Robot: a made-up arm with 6 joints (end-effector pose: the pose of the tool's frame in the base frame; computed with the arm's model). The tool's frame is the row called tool. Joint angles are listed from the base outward.
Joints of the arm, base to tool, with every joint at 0 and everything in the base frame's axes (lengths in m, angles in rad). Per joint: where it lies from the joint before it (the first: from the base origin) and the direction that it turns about. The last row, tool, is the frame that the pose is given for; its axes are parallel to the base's.
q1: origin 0 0 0.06 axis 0 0 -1
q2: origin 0.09 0.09 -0.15 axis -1 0 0
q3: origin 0.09 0.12 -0.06 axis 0 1 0
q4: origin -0.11 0 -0.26 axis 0 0 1
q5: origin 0.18 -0.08 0.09 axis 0 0 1
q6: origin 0.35 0 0.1 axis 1 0 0
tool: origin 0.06 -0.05 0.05
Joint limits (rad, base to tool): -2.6..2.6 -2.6..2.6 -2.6..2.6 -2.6..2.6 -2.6..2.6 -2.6..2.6
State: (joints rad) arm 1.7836 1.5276 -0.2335 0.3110 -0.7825 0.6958
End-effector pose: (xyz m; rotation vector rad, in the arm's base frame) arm -0.0700 -0.6013 0.0588 -1.0139 0.2878 -1.6420
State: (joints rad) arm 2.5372 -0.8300 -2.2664 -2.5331 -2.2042 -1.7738
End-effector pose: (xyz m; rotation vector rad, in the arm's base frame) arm 0.0173 -0.7811 0.0651 1.5430 -1.2748 0.3493
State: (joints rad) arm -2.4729 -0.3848 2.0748 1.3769 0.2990 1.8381
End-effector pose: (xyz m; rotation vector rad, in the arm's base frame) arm -0.5048 -0.5303 0.1773 1.3776 -2.3832 1.3214
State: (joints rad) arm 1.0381 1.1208 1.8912 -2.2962 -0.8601 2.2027
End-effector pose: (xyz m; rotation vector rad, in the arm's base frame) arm 0.7363 0.1237 0.1419 -2.2743 -0.4062 -0.3916
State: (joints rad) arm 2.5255 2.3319 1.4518 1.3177 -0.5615 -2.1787
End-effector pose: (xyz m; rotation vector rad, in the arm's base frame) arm -0.4526 0.3725 -0.3027 1.1432 2.4642 0.8863
